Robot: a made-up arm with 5 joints.
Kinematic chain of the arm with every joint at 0, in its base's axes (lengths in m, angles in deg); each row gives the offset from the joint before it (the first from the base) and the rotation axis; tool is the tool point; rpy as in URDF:
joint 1: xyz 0 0 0.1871 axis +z
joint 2: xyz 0 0 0 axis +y
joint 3: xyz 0.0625 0 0.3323 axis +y
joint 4: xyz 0.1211 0 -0.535 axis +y
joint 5: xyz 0.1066 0 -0.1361 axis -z
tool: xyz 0 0 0 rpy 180 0 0
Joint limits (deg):
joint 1: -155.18..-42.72
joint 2: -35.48..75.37
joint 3: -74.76..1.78
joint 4: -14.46..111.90
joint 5: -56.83..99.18
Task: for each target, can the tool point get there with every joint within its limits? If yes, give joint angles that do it. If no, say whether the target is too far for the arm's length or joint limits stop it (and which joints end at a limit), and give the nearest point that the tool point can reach.
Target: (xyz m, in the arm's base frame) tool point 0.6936 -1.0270 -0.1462
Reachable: no: too far | nearest point 0.4631 -0.6858 -0.0355 | short by 0.426 m
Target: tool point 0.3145 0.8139 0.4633
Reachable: no: joint limits stop it (at a limit: joint 2, joint 3) | nearest point 0.1081 0.2798 0.0712 | short by 0.694 m
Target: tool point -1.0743 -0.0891 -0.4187
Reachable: no: too far | nearest point -0.6674 -0.3087 -0.2529 | short by 0.491 m
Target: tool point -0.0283 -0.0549 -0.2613
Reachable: yes | joints -117.31 55.76 -34.60 93.18 18.67
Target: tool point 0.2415 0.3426 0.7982
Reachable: no: joint limits stop it (at a limit: joint 1, joint 2, joint 3, joint 4) | nearest point 0.2713 -0.2505 0.9578 | short by 0.615 m
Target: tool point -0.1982 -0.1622 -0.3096
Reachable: yes | joints -140.71 37.79 -24.20 20.80 -24.16
